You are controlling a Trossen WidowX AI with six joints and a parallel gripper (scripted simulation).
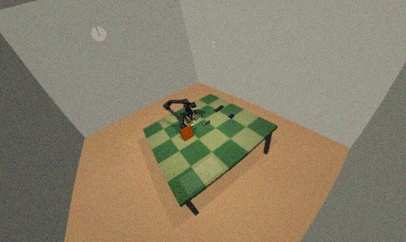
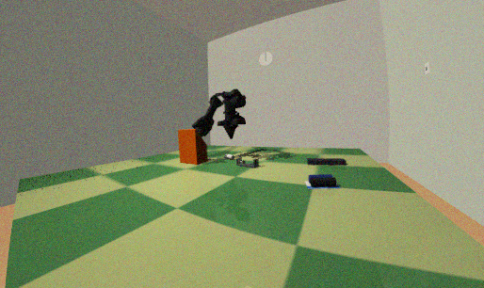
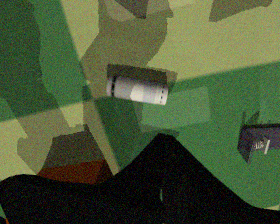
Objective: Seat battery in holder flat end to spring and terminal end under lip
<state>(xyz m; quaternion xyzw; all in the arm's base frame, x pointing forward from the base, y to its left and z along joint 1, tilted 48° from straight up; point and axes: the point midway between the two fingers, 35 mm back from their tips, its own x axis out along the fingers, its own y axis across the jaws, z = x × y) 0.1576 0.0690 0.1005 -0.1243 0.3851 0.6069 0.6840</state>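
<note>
The battery is 100 mm below my gripper tip, 20 mm behind it and 10 mm to the left of it. Round my gripper tip: remote: 470 mm ahead, 100 mm below, 30 mm to the left.
</note>
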